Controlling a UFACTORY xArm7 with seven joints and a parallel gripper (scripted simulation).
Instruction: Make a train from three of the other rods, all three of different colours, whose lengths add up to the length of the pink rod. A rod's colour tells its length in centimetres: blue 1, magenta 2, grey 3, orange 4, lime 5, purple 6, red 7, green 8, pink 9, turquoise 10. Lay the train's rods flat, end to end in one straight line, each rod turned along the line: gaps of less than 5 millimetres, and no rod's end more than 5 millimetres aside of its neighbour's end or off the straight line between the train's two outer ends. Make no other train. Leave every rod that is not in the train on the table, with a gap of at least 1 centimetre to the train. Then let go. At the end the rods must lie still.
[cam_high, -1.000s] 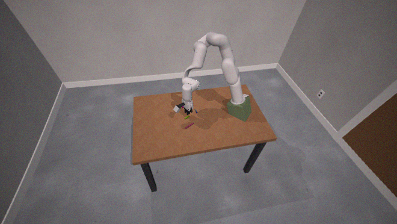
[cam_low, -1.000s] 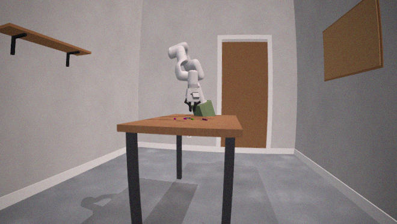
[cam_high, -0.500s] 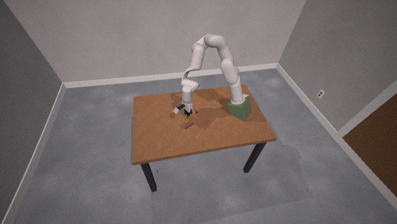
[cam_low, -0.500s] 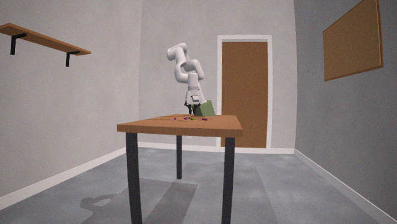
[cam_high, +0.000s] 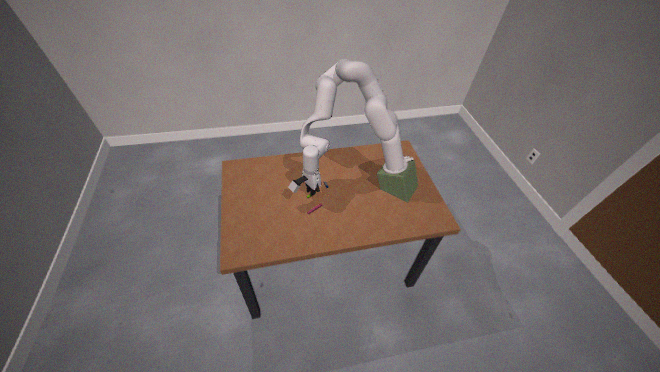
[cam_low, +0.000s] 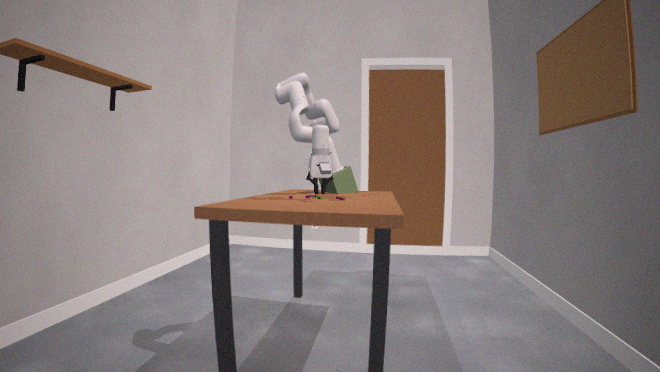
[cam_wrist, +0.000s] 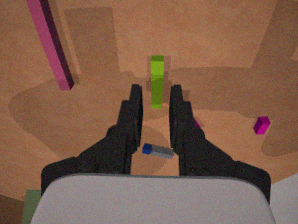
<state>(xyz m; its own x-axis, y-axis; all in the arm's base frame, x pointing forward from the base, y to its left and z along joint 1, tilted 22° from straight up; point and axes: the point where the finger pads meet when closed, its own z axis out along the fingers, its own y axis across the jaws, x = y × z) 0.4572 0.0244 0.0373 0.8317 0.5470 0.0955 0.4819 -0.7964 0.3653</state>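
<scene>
Now: the lime rod 40 mm below my hand. Also, from my hand: pink rod 90 mm to the left, 40 mm below; grey rod 90 mm behind, 60 mm to the right, 40 mm below; blue rod 90 mm behind, 40 mm to the right, 40 mm below.
</scene>
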